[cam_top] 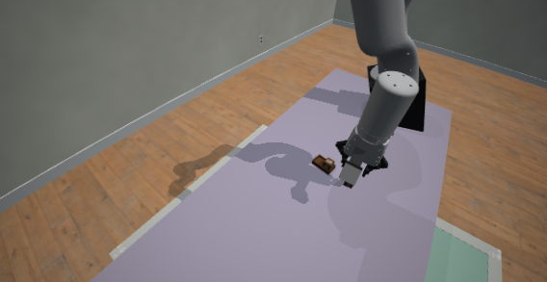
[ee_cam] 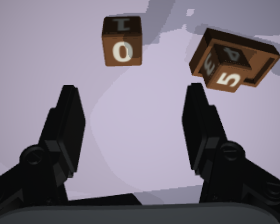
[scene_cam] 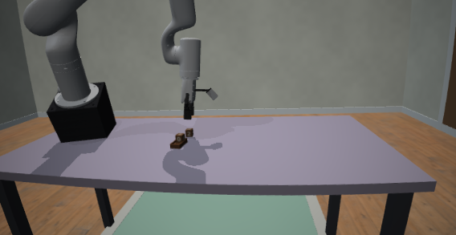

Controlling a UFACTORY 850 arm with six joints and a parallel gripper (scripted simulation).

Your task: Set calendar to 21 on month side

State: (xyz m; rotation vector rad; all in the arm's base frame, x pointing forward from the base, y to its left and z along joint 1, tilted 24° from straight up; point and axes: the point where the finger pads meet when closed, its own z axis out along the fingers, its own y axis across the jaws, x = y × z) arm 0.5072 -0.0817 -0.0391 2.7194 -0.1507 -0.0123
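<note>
Right now my hand is 10 mm past the brown cube, 10 mm to the right of it and 90 mm above it. The rest, counted from my hand: digit cube: 40 mm behind, 80 mm to the right, 80 mm below; then brown tray: 40 mm behind, 90 mm to the right, 90 mm below.
</note>
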